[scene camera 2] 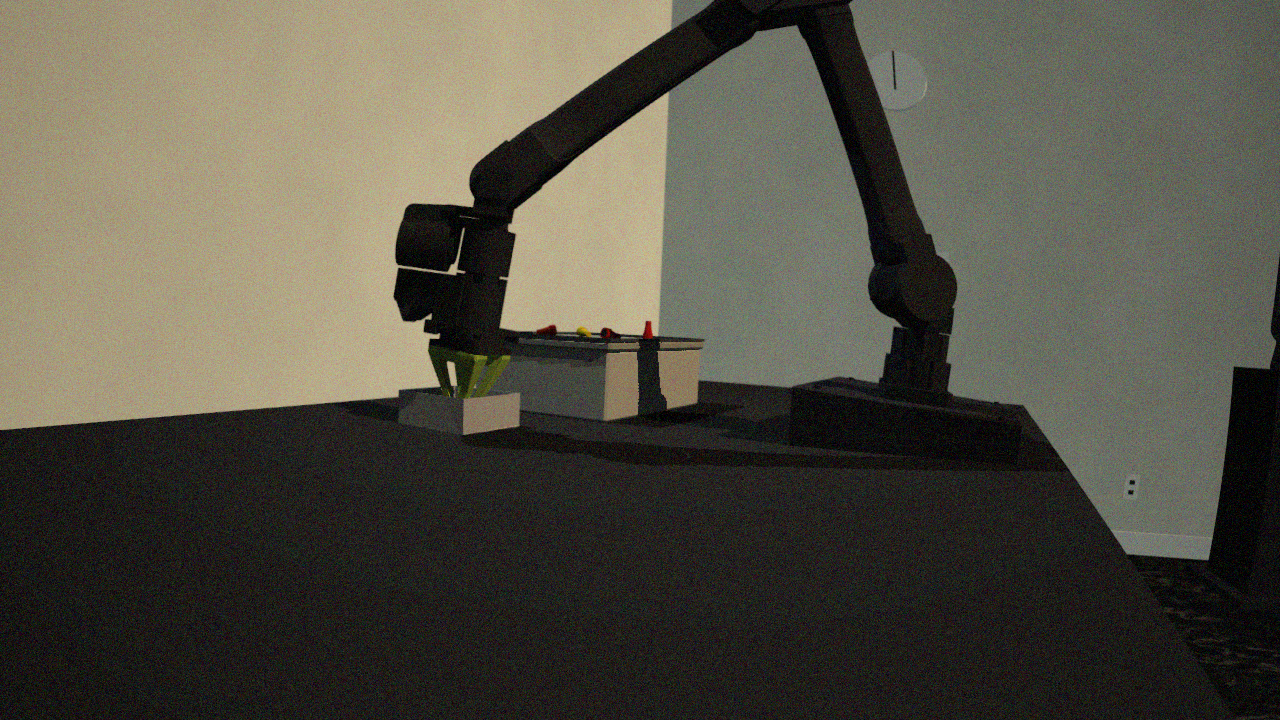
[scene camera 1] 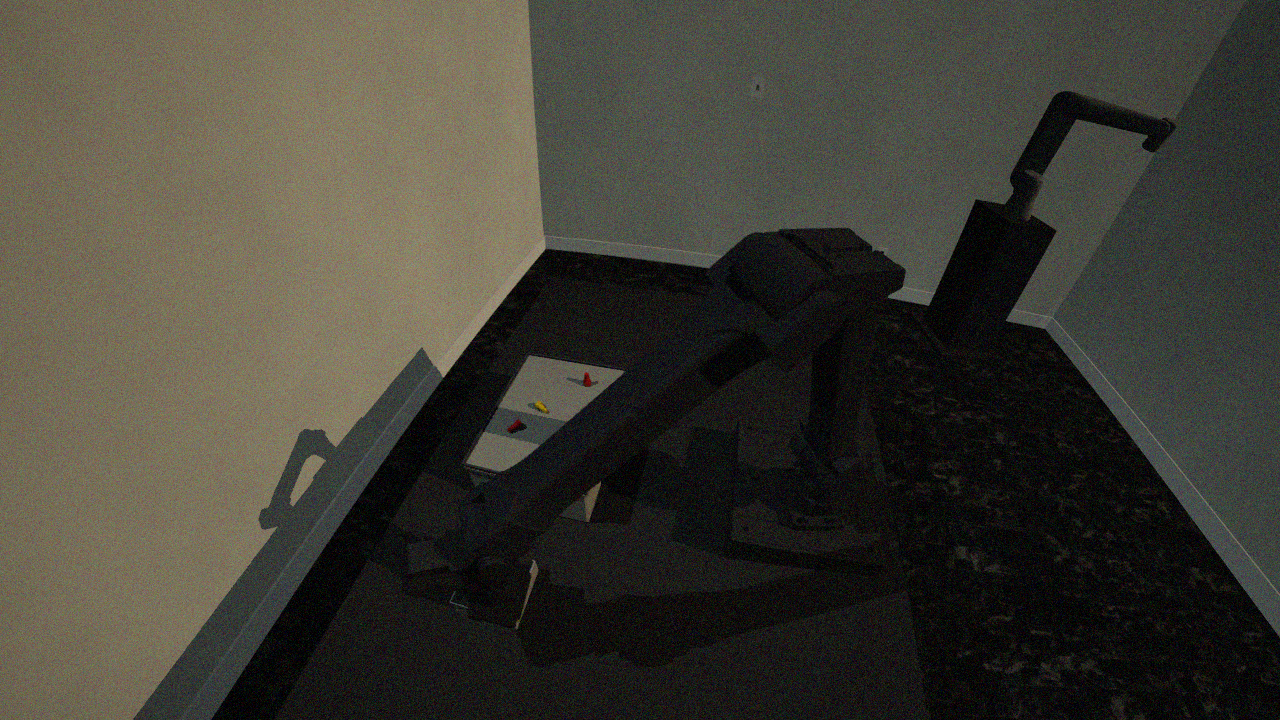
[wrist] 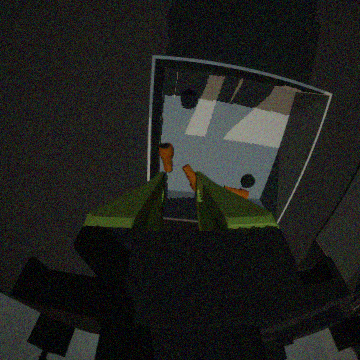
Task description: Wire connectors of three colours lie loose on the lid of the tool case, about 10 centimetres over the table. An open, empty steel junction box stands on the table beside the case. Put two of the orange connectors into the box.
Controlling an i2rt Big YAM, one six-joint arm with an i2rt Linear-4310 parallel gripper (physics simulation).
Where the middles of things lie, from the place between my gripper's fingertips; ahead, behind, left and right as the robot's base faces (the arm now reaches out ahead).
Labels:
I see the steel junction box (wrist: pixel 244 128) 3 cm to the right of my hand and 2 cm ahead of it. The rest, counted from my hand: tool case (scene camera 1: pixel 557 382) 33 cm to the right, 4 cm above, 3 cm behind.

